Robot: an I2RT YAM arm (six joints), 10 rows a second.
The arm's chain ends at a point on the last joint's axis. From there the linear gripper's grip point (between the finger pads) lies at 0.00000 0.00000 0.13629 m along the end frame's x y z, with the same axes.
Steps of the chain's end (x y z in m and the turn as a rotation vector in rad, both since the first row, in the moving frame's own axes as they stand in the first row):
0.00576, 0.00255, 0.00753, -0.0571, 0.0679, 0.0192
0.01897, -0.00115, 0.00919, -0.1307, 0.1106, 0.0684
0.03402, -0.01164, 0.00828, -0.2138, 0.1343, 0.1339
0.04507, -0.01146, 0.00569, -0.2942, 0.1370, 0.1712
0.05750, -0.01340, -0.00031, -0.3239, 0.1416, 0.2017
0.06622, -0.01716, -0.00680, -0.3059, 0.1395, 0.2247
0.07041, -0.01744, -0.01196, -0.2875, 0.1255, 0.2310
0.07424, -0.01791, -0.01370, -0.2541, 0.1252, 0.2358
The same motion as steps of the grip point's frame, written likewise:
0.01493, 0.01041, 0.00699, -0.0571, 0.0679, 0.0192
0.03335, 0.01708, 0.00720, -0.1307, 0.1106, 0.0684
0.05014, 0.01832, 0.00397, -0.2138, 0.1343, 0.1339
0.05993, 0.02932, -0.00141, -0.2942, 0.1370, 0.1712
0.07188, 0.03146, -0.00871, -0.3239, 0.1416, 0.2017
0.08010, 0.02551, -0.01440, -0.3059, 0.1395, 0.2247
0.08262, 0.02271, -0.01858, -0.2875, 0.1255, 0.2310
0.08688, 0.01793, -0.01911, -0.2541, 0.1252, 0.2358

